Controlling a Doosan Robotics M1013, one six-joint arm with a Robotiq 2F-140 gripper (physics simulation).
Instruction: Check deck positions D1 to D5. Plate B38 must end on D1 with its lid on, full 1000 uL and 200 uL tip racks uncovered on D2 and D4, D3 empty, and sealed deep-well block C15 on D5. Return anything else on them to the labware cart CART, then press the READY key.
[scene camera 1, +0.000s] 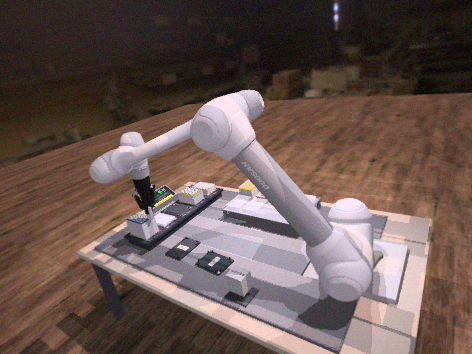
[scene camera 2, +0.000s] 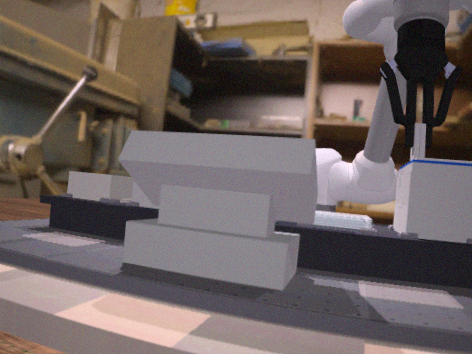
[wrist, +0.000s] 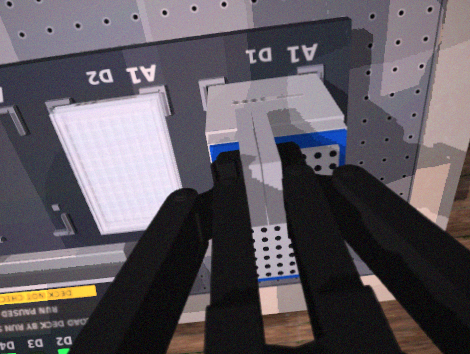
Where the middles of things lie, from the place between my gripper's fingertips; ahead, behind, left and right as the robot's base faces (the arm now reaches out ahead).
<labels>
Now: the white block on a base (scene camera 1: 239, 280) 61 cm behind my hand, 9 cm below it and 1 cm to the left of it.
</labels>
